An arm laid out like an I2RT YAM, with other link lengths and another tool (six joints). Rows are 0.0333 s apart.
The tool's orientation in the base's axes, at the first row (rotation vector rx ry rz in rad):
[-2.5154 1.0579 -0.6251]
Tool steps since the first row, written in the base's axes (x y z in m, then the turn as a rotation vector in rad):
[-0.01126 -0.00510 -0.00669 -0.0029 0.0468 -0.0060]
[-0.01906 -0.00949 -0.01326 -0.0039 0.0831 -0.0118]
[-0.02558 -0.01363 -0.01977 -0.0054 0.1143 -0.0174]
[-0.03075 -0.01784 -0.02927 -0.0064 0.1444 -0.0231]
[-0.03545 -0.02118 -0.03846 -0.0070 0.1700 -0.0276]
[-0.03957 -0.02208 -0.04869 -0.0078 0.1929 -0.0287]
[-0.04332 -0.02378 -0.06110 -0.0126 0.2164 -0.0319]
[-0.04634 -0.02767 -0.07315 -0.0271 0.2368 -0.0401]
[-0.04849 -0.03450 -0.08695 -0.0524 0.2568 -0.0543]
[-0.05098 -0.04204 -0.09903 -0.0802 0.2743 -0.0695]
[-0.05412 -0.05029 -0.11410 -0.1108 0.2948 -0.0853]
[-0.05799 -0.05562 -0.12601 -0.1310 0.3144 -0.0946]
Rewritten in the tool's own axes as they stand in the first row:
[-0.00506 0.01308 -0.00086 -0.0378 -0.0266 0.0100]
[-0.00845 0.02362 0.00006 -0.0666 -0.0475 0.0194]
[-0.01120 0.03321 0.00163 -0.0919 -0.0647 0.0276]
[-0.01384 0.04345 0.00641 -0.1161 -0.0815 0.0361]
[-0.01674 0.05269 0.01129 -0.1365 -0.0961 0.0431]
[-0.02135 0.06046 0.01768 -0.1541 -0.1103 0.0468]
[-0.02571 0.06956 0.02600 -0.1752 -0.1216 0.0502]
[-0.02791 0.07952 0.03409 -0.2014 -0.1229 0.0525]
[-0.02787 0.09173 0.04371 -0.2356 -0.1148 0.0542]
[-0.02707 0.10382 0.05159 -0.2699 -0.1031 0.0551]
[-0.02693 0.11815 0.06157 -0.3082 -0.0915 0.0554]
[-0.02857 0.12950 0.06891 -0.3377 -0.0884 0.0556]

